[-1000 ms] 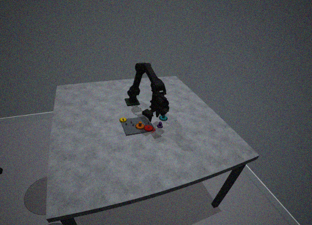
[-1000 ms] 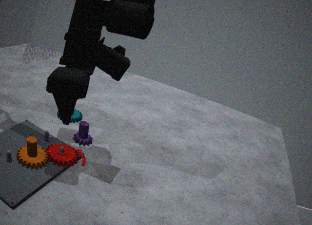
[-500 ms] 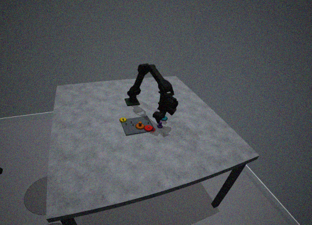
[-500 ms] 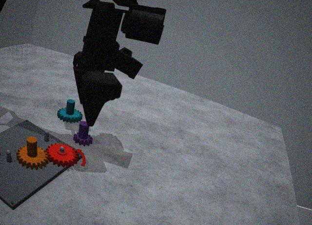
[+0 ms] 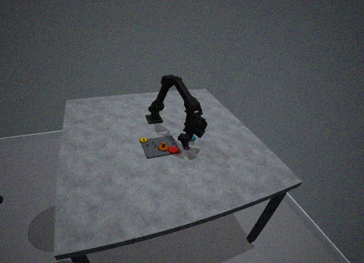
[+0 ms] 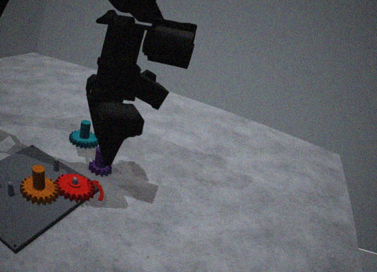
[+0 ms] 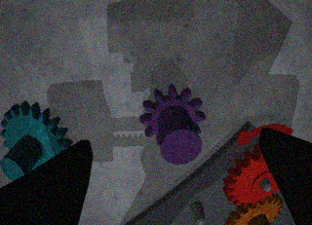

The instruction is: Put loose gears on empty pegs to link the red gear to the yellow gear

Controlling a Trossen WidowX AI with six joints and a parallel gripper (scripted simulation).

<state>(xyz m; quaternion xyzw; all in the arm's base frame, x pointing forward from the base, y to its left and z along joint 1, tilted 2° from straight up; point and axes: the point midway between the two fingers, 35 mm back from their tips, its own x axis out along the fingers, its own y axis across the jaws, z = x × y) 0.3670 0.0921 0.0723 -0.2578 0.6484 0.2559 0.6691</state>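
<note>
My gripper tip is now 14 cm to the left of the orange gear, 3 cm past it and 1 cm above it. Round my gripper tip: red gear: 9 cm to the right, 2 cm below, 1 cm ahead; then purple gear: 2 cm below; then red arrow: 6 cm to the right, 3 cm below, 3 cm ahead.
</note>
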